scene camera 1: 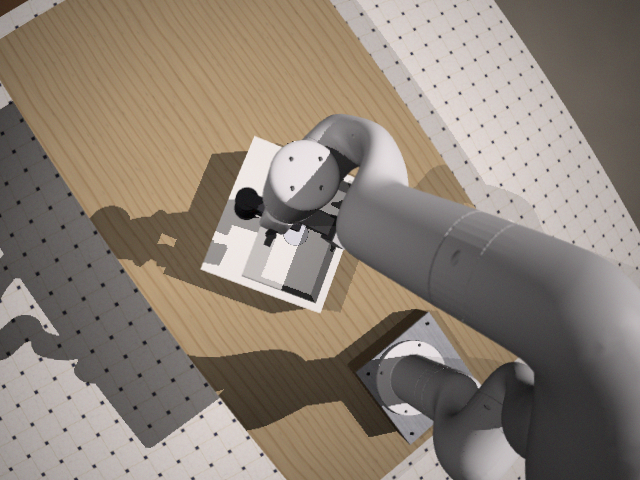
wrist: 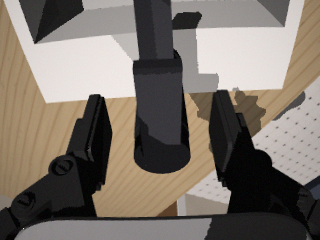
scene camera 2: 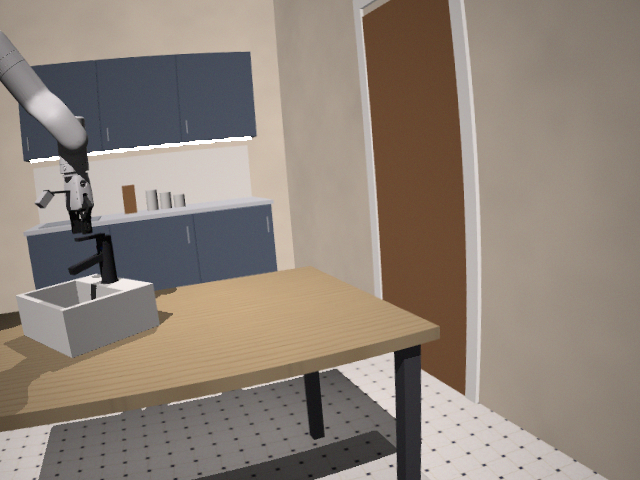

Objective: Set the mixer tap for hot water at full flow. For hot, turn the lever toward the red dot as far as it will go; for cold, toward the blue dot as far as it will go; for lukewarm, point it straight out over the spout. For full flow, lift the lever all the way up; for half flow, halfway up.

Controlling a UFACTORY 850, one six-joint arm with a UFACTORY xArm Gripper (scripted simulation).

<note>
I see my gripper, a white sink basin and a black mixer tap.
My gripper shows as well in scene camera 1 and in the wrist view.
</note>
